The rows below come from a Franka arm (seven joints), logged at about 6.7 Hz.
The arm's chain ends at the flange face. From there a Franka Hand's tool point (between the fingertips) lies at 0.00 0.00 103.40 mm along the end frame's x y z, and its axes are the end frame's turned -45 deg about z.
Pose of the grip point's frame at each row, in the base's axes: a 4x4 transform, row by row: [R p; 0 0 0 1], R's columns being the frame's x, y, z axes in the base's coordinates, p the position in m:
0.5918, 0.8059, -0.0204, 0.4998; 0.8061, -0.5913, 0.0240, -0.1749; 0.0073, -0.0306, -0.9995, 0.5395; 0, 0, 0, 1
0.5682, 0.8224, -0.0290, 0.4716; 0.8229, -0.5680, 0.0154, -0.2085; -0.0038, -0.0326, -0.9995, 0.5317; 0, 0, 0, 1
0.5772, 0.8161, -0.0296, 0.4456; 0.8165, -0.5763, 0.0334, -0.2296; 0.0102, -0.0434, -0.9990, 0.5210; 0, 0, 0, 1
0.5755, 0.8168, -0.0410, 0.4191; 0.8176, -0.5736, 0.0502, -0.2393; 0.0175, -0.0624, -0.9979, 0.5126; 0, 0, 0, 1
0.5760, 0.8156, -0.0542, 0.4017; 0.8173, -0.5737, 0.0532, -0.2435; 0.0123, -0.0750, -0.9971, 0.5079; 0, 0, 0, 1
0.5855, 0.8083, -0.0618, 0.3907; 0.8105, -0.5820, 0.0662, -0.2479; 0.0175, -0.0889, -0.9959, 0.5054; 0, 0, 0, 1
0.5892, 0.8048, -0.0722, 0.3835; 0.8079, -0.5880, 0.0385, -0.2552; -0.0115, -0.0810, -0.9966, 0.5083; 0, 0, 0, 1
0.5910, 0.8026, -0.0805, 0.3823; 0.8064, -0.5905, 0.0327, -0.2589; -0.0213, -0.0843, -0.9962, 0.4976; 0, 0, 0, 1
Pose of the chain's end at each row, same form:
0.9883, 0.1514, -0.0204, 0.5019; 0.1519, -0.9881, 0.0240, -0.1774; -0.0165, -0.0268, -0.9995, 0.6428; 0, 0, 0, 1
0.9833, 0.1797, -0.0290, 0.4746; 0.1802, -0.9835, 0.0154, -0.2101; -0.0257, -0.0204, -0.9995, 0.6350; 0, 0, 0, 1
0.9852, 0.1689, -0.0296, 0.4487; 0.1698, -0.9849, 0.0334, -0.2331; -0.0235, -0.0379, -0.9990, 0.6243; 0, 0, 0, 1
0.9845, 0.1706, -0.0410, 0.4233; 0.1725, -0.9837, 0.0502, -0.2445; -0.0317, -0.0565, -0.9979, 0.6158; 0, 0, 0, 1
0.9840, 0.1694, -0.0542, 0.4073; 0.1723, -0.9836, 0.0532, -0.2490; -0.0443, -0.0617, -0.9971, 0.6110; 0, 0, 0, 1
0.9856, 0.1575, -0.0618, 0.3971; 0.1616, -0.9846, 0.0662, -0.2547; -0.0505, -0.0752, -0.9959, 0.6084; 0, 0, 0, 1
0.9857, 0.1525, -0.0722, 0.3910; 0.1555, -0.9871, 0.0385, -0.2592; -0.0654, -0.0491, -0.9966, 0.6113; 0, 0, 0, 1
0.9854, 0.1496, -0.0805, 0.3906; 0.1527, -0.9878, 0.0327, -0.2623; -0.0747, -0.0445, -0.9962, 0.6006; 0, 0, 0, 1

